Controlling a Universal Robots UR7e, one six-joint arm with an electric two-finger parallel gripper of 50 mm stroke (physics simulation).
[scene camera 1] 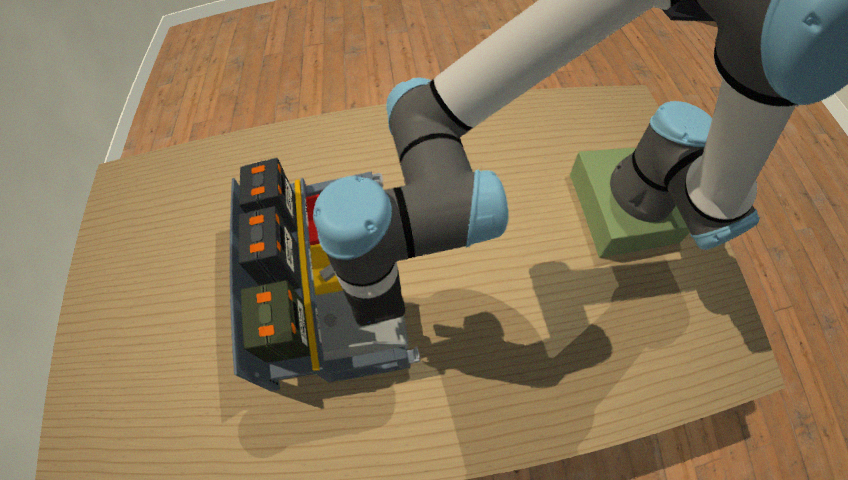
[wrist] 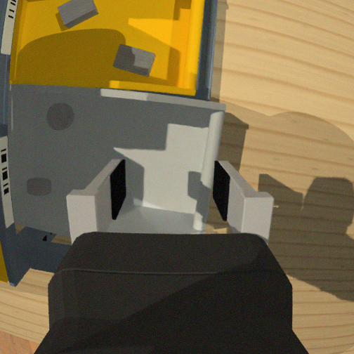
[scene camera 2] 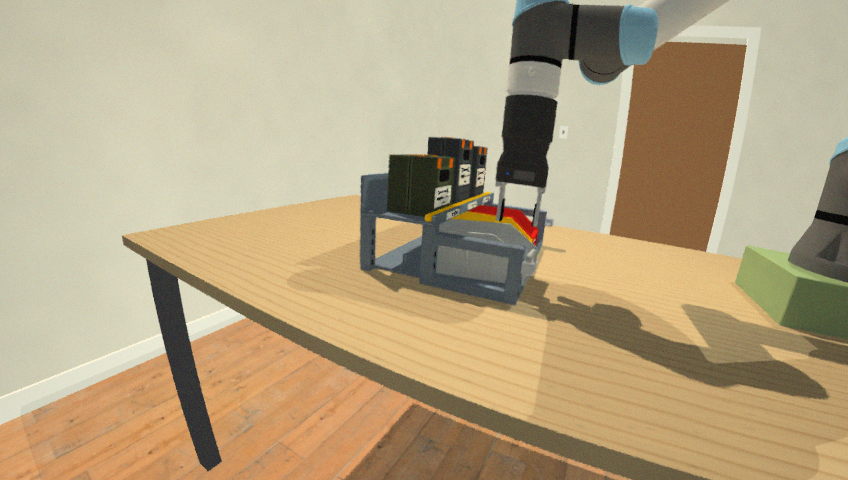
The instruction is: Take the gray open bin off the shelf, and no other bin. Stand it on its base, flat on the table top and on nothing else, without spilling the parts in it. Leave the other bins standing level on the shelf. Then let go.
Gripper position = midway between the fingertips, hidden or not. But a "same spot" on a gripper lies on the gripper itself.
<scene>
My gripper shows in scene camera 1 [379, 307], in the wrist view and in scene camera 2. A gray open bin shows in scene camera 1, in the wrist view and in scene camera 2 [451, 261]. One and the same spot on the gray open bin: [wrist: 169, 143] is [scene camera 1: 383, 321]. One and the same spot on my gripper: [scene camera 2: 501, 202] is [wrist: 111, 217].
</scene>
